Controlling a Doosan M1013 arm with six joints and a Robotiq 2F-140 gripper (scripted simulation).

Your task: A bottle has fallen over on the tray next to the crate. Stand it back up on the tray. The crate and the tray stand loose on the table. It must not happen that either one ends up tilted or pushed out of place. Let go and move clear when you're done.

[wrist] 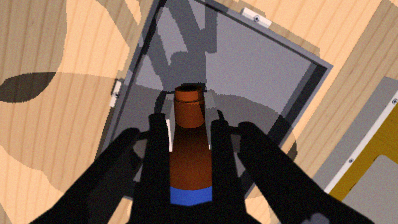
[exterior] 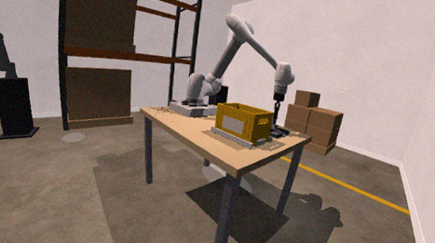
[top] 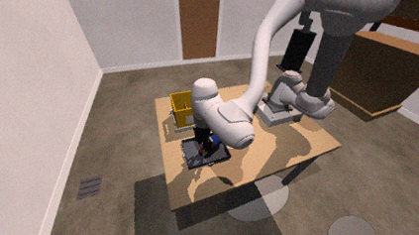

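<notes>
My gripper is now 5 cm past the brown bottle, 3 cm to the left of it and 2 cm above it. The rest, counted from my hand: yellow crate (32 cm to the right, 2 cm above); then dark grey tray (5 cm below, 3 cm to the right, 2 cm behind).
</notes>
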